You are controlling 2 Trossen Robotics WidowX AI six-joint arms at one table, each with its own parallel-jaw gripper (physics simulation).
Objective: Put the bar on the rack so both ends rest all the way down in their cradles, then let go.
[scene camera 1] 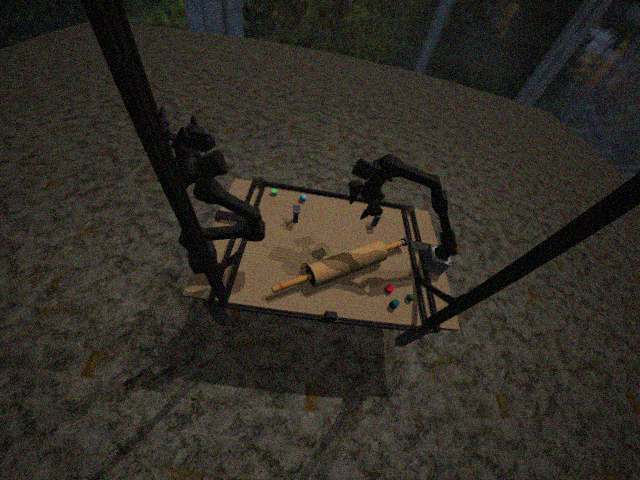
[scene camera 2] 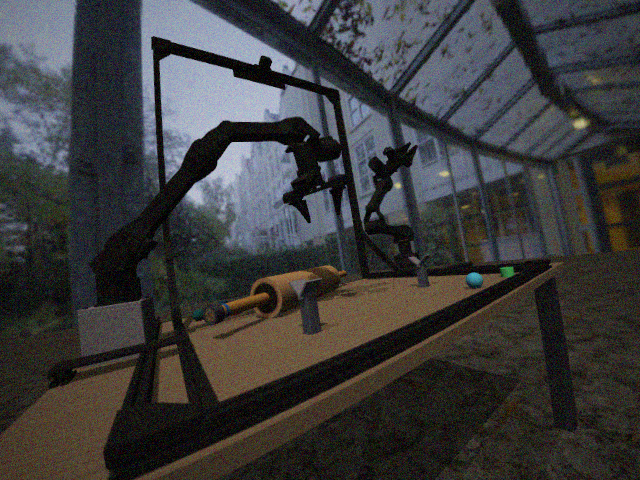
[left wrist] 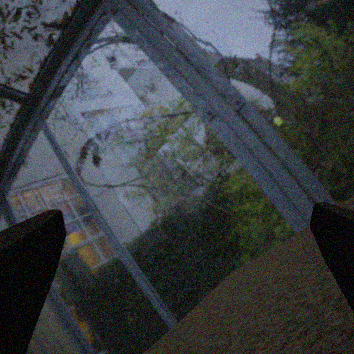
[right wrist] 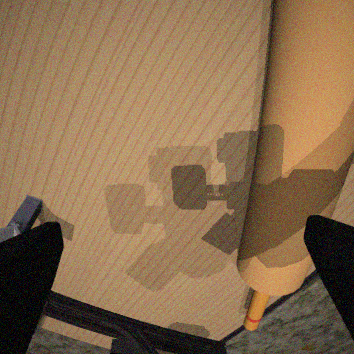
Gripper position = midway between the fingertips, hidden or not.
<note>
My left gripper (scene camera 1: pixel 177 112) is open, with nothing in its grasp. My right gripper (scene camera 2: pixel 323 219) is open, holding nothing. Also in view: a wooden rolling pin (scene camera 2: pixel 270 296).
The wooden rolling pin is seen too in the right wrist view (right wrist: pixel 295 174). My left gripper also shows in the left wrist view (left wrist: pixel 191 219). My right gripper shows as well in scene camera 1 (scene camera 1: pixel 355 211) and in the right wrist view (right wrist: pixel 185 232). The left wrist view does not show the wooden rolling pin: it is out of frame.
</note>
